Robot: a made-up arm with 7 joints. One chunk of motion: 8 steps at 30 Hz.
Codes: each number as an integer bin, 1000 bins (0 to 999) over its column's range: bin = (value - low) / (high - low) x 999, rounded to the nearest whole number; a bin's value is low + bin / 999 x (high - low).
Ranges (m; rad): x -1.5..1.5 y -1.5..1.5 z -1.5..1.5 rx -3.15..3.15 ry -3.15..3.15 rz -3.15..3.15
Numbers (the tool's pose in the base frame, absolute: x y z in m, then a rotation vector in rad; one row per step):
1: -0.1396 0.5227 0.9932 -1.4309 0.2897 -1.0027
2: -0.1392 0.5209 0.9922 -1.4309 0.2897 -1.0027
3: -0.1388 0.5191 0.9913 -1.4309 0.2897 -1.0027
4: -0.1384 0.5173 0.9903 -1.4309 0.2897 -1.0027
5: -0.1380 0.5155 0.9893 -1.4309 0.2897 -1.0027
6: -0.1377 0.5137 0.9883 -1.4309 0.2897 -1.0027
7: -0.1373 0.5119 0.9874 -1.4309 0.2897 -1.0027
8: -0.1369 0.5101 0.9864 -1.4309 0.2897 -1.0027
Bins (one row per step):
1: 453 674 830 273 545 341
2: 453 673 830 273 545 341
3: 453 672 830 273 545 341
4: 453 672 829 273 545 341
5: 454 671 829 273 545 341
6: 454 671 829 273 545 341
7: 454 670 828 273 545 341
8: 454 669 828 273 545 341

